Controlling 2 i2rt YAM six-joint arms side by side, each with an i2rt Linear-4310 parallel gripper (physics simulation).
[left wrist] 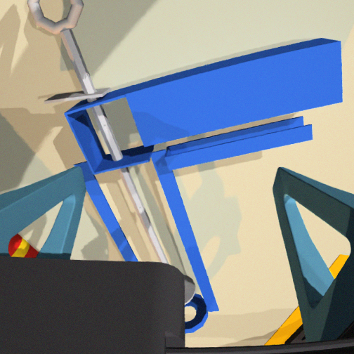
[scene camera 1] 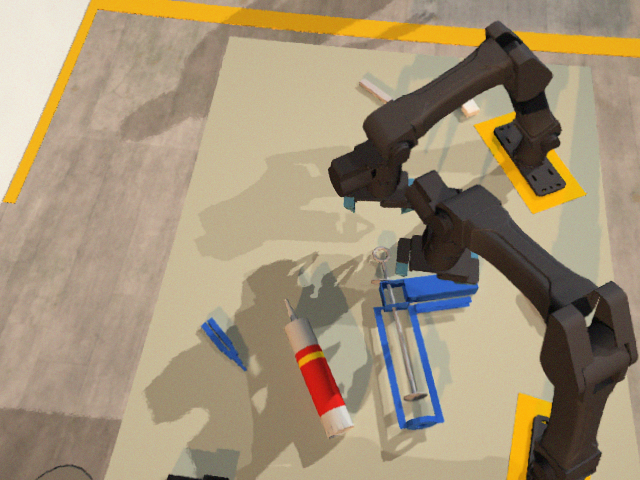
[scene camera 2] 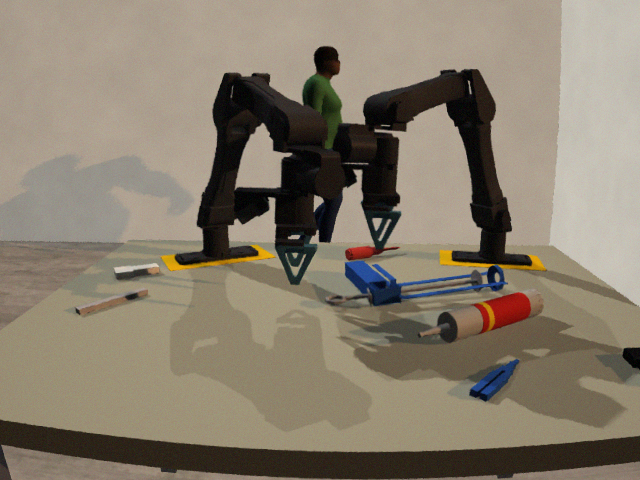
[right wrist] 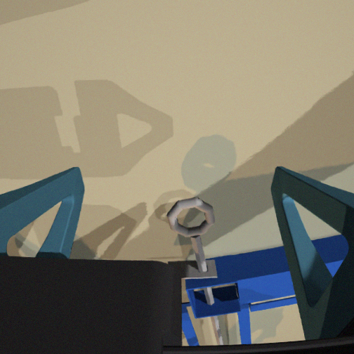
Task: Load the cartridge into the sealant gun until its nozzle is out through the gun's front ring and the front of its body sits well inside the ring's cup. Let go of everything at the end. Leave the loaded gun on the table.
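Places are measured from the left arm's base along level axes (x right, y ahead, z up), in centimetres.
Pixels of known places: left gripper, fingertip midpoint: [scene camera 1: 428,276] [scene camera 2: 377,243]; right gripper, fingertip midpoint: [scene camera 1: 378,210] [scene camera 2: 294,274]; left arm's base at its link origin: [scene camera 1: 548,479] [scene camera 2: 491,260]; right arm's base at its link origin: [scene camera 1: 527,158] [scene camera 2: 216,257].
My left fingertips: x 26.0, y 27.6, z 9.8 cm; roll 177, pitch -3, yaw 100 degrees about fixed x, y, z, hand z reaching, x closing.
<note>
Ahead of a thing's pixels: the offset from my left fingertips to its middle. "pt": to the spot under its first point.
The blue sealant gun {pt dx +1.3, dy -2.9, dz -6.6 cm} [scene camera 1: 439,289] [scene camera 2: 361,276] [left wrist: 240,95] [right wrist: 265,287] lies on the table with its frame empty. Its metal pull ring {pt dx +7.5, dy +10.2, dz -8.2 cm} [scene camera 1: 381,248] [right wrist: 195,202] points to the back in scene camera 1, and the rod's disc {pt dx -20.4, dy -3.1, dz -6.7 cm} [scene camera 1: 415,396] [scene camera 2: 476,280] is near the front ring {pt dx -25.0, dy -5.0, dz -5.0 cm} [scene camera 1: 421,423] [scene camera 2: 495,279]. The red and white cartridge {dx -19.9, dy +16.5, dz -7.3 cm} [scene camera 1: 317,374] [scene camera 2: 509,311] [left wrist: 16,245] lies beside the gun, apart from it, its nozzle toward the pull-ring end. My left gripper [scene camera 1: 438,260] [scene camera 2: 381,245] [left wrist: 179,177] is open and empty above the gun's handle. My right gripper [scene camera 1: 378,205] [scene camera 2: 294,281] [right wrist: 177,177] is open and empty above the table, beyond the pull ring.
A blue clip-like tool {dx -21.3, dy +33.4, dz -9.3 cm} [scene camera 1: 222,341] [scene camera 2: 493,379] lies beyond the cartridge. A red screwdriver {dx +3.2, dy -24.9, dz -8.4 cm} [scene camera 2: 361,252] lies behind the gun. Two light blocks {dx +47.7, dy +19.7, dz -9.2 cm} [scene camera 1: 374,90] {dx +52.8, dy +2.2, dz -9.0 cm} [scene camera 2: 136,270] lie near the right arm. A black object {pt dx -44.3, dy +29.0, dz -8.3 cm} [scene camera 1: 199,476] [scene camera 2: 631,356] is at the picture's edge. Both forearms are close together.
</note>
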